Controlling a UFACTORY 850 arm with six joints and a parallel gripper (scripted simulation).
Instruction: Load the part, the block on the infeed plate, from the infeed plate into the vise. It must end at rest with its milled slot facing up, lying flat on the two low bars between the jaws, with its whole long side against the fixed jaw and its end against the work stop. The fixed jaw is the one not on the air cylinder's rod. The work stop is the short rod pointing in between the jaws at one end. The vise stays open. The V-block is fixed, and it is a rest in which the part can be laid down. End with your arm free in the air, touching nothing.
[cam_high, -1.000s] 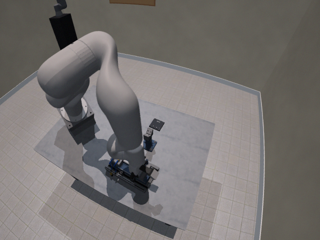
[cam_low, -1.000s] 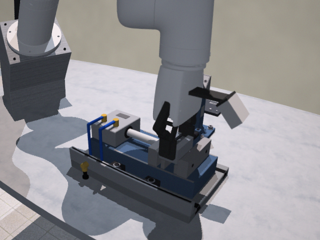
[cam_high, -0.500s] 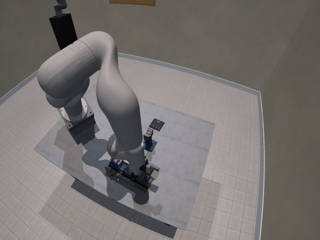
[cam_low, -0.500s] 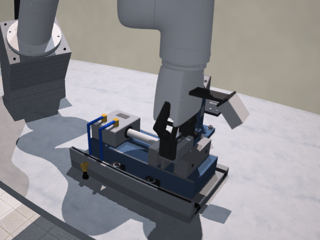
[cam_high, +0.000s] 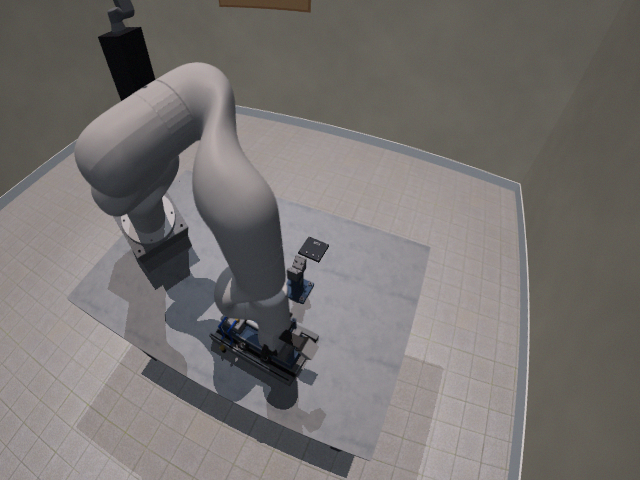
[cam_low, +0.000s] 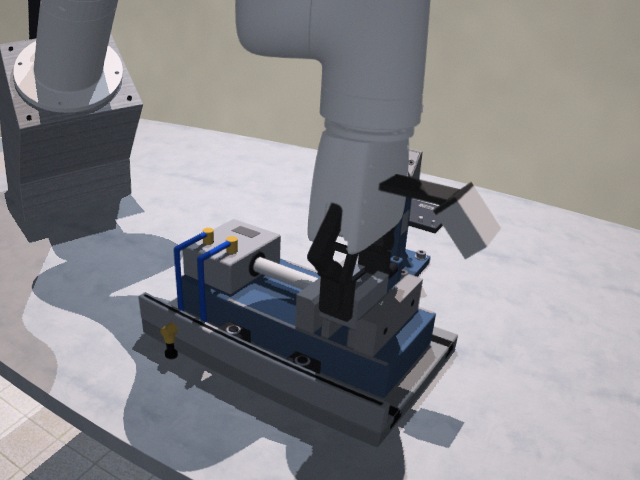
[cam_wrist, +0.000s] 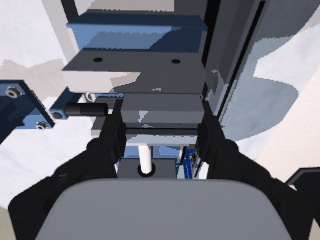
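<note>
My gripper is now 1 cm above the part. Round my hand: black work stop: 1 cm ahead, 7 cm to the left, 2 cm below; fixed jaw: 3 cm ahead, 2 cm to the left, 3 cm below; moving jaw: 3 cm behind, 2 cm to the left, 3 cm below.
</note>
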